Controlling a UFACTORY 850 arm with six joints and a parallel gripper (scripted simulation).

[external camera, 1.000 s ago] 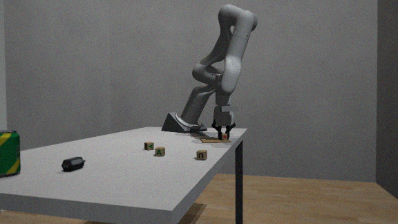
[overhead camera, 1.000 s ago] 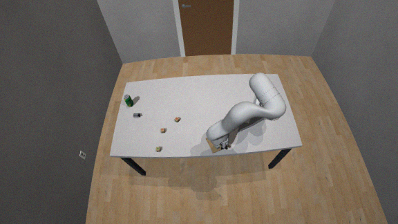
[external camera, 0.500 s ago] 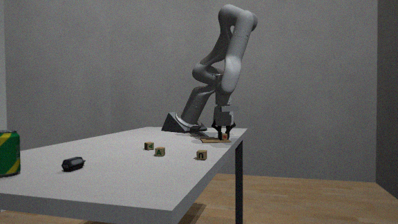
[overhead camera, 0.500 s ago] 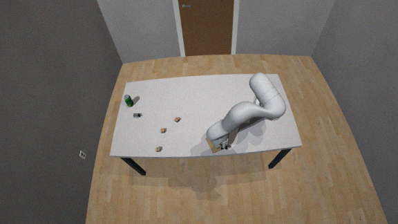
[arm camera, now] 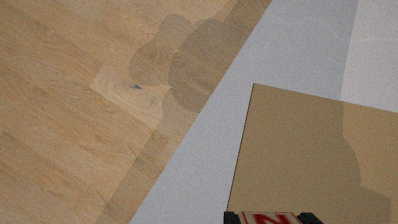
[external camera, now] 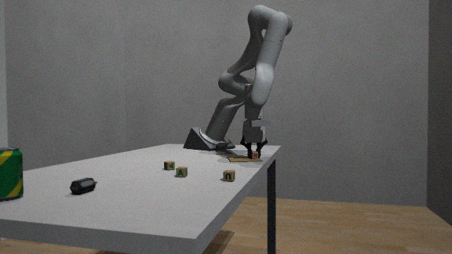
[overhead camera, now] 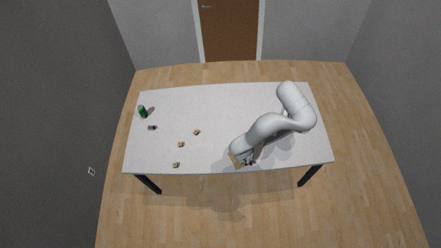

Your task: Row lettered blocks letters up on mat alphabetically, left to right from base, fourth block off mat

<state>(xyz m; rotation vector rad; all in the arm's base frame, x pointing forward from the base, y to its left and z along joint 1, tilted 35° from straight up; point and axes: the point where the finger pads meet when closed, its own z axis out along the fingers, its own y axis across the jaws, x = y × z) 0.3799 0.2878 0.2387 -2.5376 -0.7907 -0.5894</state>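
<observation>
Right now the mat is 30 mm ahead of my hand, 40 mm to the right of it and 20 mm below it. Round my hand: can (860 mm ahead, 360 mm to the right, 40 mm above); then black object (740 mm ahead, 240 mm to the right, 10 mm below).
</observation>
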